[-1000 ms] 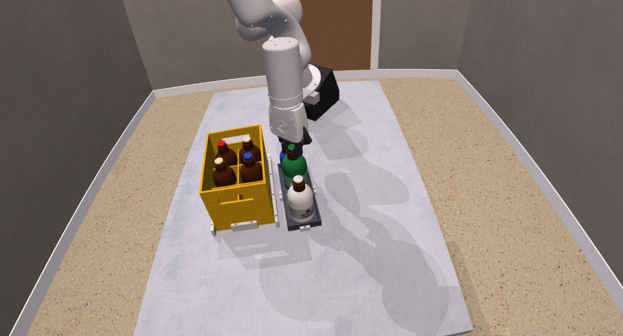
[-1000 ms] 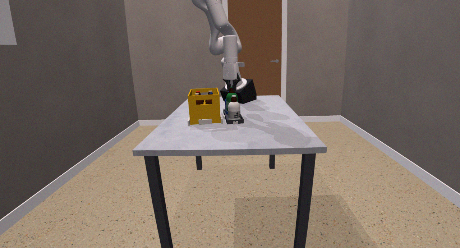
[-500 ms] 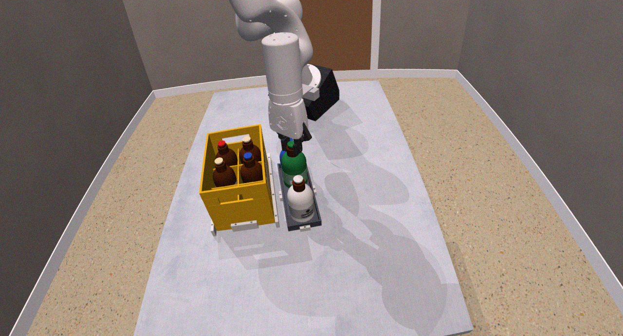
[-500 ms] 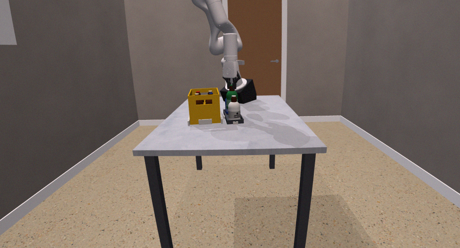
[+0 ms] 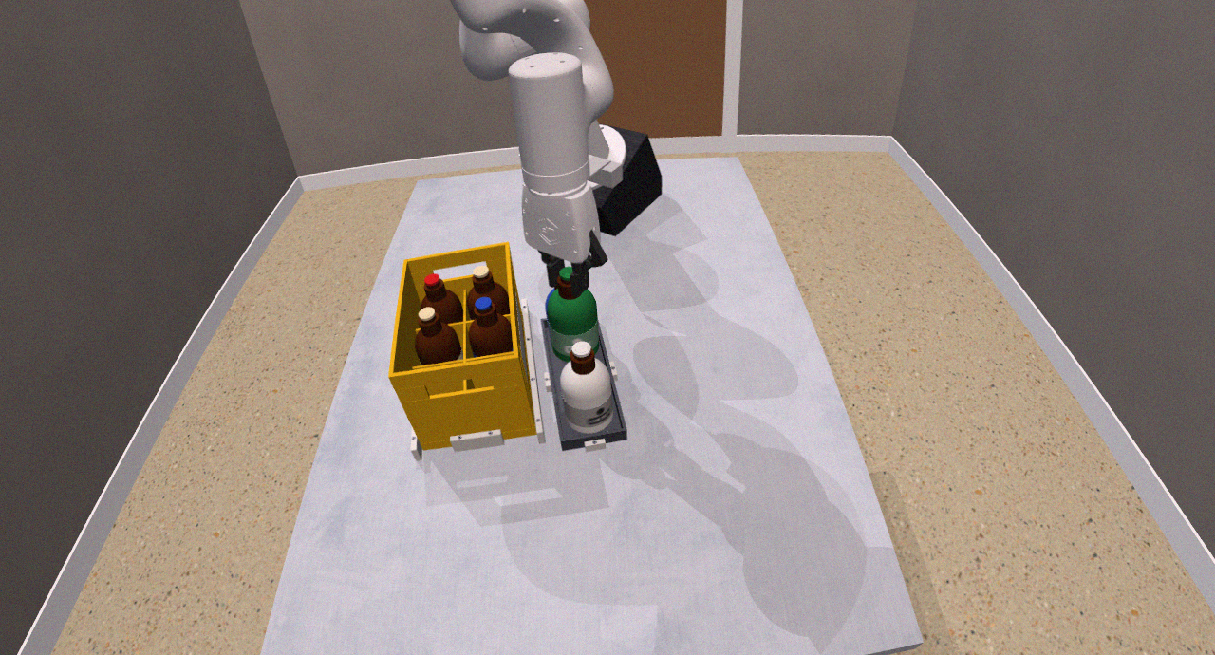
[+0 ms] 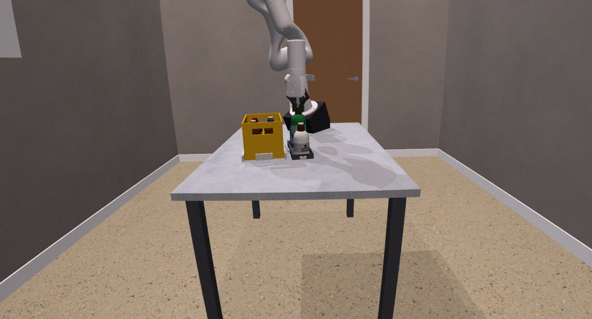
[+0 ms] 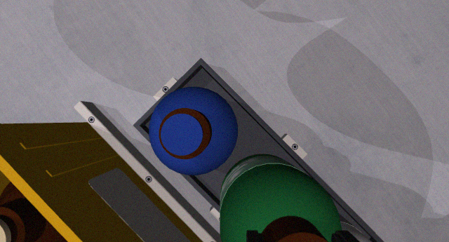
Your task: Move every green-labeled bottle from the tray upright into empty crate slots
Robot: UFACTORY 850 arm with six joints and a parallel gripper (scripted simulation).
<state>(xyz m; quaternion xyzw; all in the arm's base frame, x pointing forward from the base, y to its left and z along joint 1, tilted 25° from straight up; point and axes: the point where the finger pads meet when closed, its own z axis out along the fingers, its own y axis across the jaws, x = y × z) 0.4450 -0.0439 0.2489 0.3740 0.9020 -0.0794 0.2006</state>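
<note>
My hand is 7 cm above the green-labeled bottle. The rest, counted from my hand: dark tray 21 cm below; white-labeled bottle 14 cm below, 8 cm ahead; blue-labeled bottle 14 cm below, 9 cm behind.
</note>
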